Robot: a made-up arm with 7 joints.
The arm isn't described. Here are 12 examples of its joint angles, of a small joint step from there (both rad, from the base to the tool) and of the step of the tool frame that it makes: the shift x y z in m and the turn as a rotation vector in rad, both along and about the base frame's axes.
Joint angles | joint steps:
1: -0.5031 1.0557 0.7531 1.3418 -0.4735 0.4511 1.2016 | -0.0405 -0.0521 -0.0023 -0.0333 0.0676 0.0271 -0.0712
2: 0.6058 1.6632 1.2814 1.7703 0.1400 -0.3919 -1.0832 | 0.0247 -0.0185 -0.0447 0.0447 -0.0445 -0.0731 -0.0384
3: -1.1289 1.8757 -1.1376 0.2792 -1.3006 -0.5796 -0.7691 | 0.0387 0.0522 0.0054 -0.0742 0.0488 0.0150 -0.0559
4: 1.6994 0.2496 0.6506 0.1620 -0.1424 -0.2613 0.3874 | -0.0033 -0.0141 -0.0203 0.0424 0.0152 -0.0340 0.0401
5: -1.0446 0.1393 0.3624 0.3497 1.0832 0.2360 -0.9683 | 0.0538 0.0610 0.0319 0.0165 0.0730 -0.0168 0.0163
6: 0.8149 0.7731 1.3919 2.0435 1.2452 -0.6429 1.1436 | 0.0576 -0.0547 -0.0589 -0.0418 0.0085 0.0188 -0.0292
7: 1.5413 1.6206 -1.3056 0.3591 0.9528 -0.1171 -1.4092 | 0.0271 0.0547 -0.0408 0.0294 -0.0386 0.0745 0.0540
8: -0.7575 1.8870 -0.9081 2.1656 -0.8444 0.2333 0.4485 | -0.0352 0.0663 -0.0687 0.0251 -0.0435 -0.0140 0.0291
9: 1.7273 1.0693 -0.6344 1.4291 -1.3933 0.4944 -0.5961 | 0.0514 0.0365 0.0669 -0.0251 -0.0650 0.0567 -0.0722
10: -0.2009 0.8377 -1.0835 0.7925 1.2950 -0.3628 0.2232 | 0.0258 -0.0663 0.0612 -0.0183 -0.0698 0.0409 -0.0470
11: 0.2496 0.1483 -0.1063 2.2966 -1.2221 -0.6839 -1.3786 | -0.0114 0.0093 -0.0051 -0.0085 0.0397 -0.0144 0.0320
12: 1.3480 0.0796 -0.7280 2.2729 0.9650 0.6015 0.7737 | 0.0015 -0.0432 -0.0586 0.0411 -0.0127 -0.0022 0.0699
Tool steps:
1: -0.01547 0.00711 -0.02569 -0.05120 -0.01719 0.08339
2: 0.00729 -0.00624 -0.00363 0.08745 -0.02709 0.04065
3: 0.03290 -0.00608 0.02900 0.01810 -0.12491 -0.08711
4: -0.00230 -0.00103 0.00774 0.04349 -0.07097 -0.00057
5: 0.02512 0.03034 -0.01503 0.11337 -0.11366 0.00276
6: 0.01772 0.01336 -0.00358 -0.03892 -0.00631 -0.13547
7: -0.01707 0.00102 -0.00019 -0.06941 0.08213 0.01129
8: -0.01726 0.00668 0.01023 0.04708 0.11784 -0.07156
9: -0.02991 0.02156 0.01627 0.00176 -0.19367 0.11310
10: 0.01690 -0.01700 -0.00803 0.01007 -0.01646 0.01527
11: 0.00206 -0.00065 -0.00387 0.01934 0.04250 -0.02633
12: -0.01649 -0.00532 -0.00974 0.07797 -0.06116 -0.12446
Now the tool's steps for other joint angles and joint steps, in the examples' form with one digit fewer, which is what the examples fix.
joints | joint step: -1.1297 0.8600 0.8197 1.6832 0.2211 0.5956 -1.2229 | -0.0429 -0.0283 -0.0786 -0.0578 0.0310 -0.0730 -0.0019
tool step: -0.0258 0.0028 -0.0295 -0.0761 0.0690 0.0116
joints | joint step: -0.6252 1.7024 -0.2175 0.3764 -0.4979 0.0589 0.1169 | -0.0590 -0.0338 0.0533 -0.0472 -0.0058 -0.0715 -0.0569
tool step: -0.0146 0.0046 -0.0050 -0.0510 0.0125 -0.0251
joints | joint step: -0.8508 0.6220 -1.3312 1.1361 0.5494 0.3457 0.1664 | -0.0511 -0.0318 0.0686 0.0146 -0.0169 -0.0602 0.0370
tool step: -0.0008 -0.0118 0.0037 -0.0412 -0.0101 0.1108
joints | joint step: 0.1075 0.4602 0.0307 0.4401 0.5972 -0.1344 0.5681 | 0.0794 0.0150 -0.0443 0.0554 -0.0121 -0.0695 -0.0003
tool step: 0.0410 -0.0018 0.0222 0.0680 -0.1630 -0.0751
